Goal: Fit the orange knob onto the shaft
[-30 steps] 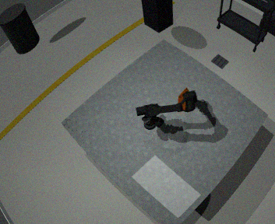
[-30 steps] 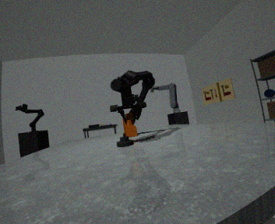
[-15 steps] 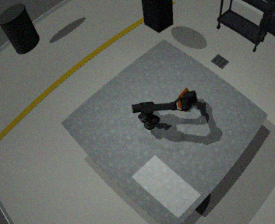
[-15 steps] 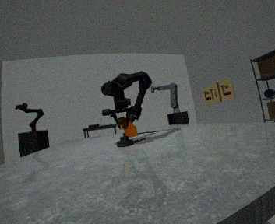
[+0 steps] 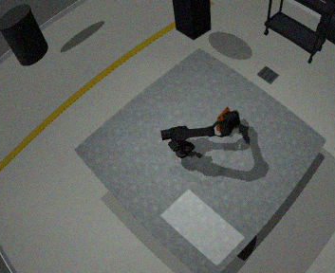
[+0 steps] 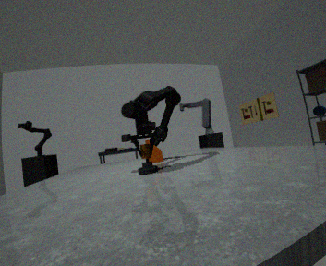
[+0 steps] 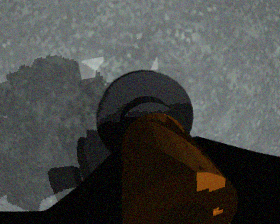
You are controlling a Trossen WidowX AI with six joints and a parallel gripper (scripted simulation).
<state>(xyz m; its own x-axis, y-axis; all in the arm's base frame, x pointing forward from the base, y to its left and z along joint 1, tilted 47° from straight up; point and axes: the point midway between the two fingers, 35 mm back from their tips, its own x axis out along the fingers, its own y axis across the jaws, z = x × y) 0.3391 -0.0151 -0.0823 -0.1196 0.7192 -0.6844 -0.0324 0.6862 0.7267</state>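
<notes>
Now: gripper tip 20 mm below the orange knob. The rest, counted from my gripper tip: dark round pedestal 40 mm below.
</notes>
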